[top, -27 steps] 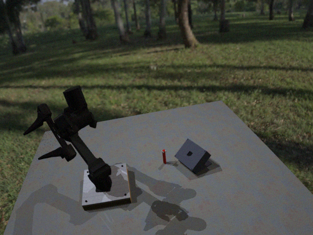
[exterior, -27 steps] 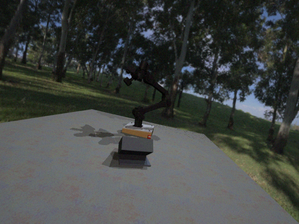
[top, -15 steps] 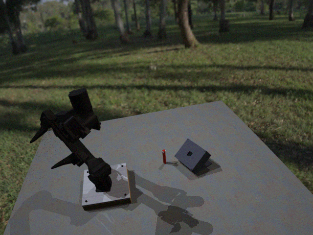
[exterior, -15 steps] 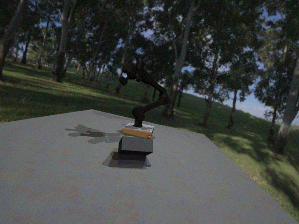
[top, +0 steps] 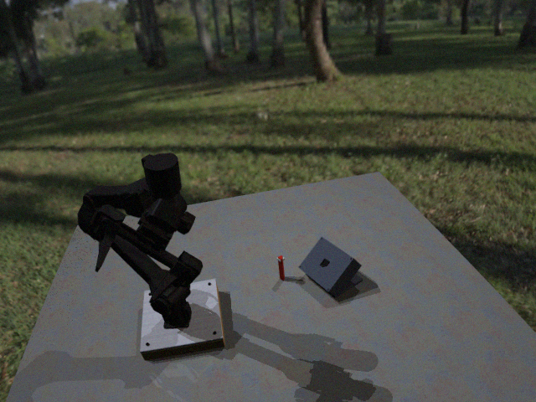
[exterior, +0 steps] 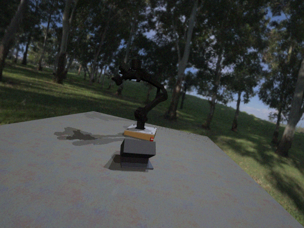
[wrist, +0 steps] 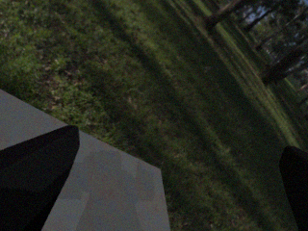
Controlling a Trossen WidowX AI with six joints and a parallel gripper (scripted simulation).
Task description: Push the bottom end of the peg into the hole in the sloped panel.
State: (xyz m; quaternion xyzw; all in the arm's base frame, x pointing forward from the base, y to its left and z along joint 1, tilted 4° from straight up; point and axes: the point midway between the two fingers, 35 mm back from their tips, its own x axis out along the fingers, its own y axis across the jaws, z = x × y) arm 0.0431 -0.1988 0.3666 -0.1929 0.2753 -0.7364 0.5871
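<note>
Right now the red peg is 24 cm ahead of my gripper tip, 41 cm to the left of it and 33 cm below it. Also, from my gripper tip: flat foot (39 cm ahead, 39 cm to the left, 39 cm below); then sloped grey panel (37 cm ahead, 39 cm to the left, 34 cm below).
</note>
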